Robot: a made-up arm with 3 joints.
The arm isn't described. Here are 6 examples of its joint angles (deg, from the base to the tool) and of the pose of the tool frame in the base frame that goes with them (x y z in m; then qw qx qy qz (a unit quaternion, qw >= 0)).
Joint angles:
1: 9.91 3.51 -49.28
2: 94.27 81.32 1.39
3: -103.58 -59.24 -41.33
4: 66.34 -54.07 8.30
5: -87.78 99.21 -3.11
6: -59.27 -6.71 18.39
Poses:
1: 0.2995 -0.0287 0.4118 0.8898 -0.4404 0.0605 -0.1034
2: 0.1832 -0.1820 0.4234 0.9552 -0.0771 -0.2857 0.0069
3: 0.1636 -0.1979 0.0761 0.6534 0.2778 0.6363 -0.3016
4: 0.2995 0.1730 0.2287 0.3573 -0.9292 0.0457 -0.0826
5: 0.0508 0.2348 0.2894 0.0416 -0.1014 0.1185 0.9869
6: 0.1139 -0.1512 0.3791 0.3330 -0.1302 0.6184 -0.6998
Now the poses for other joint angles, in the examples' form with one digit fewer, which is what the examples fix.
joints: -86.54 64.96 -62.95
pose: 0.005 0.036 0.419 0.462 -0.206 -0.061 -0.860
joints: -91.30 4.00 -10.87
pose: 0.024 -0.135 0.336 0.364 0.078 0.537 -0.757
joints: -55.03 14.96 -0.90
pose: 0.068 -0.117 0.395 0.475 -0.100 0.412 -0.771
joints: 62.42 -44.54 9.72
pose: 0.298 0.162 0.276 0.433 -0.891 0.049 -0.130
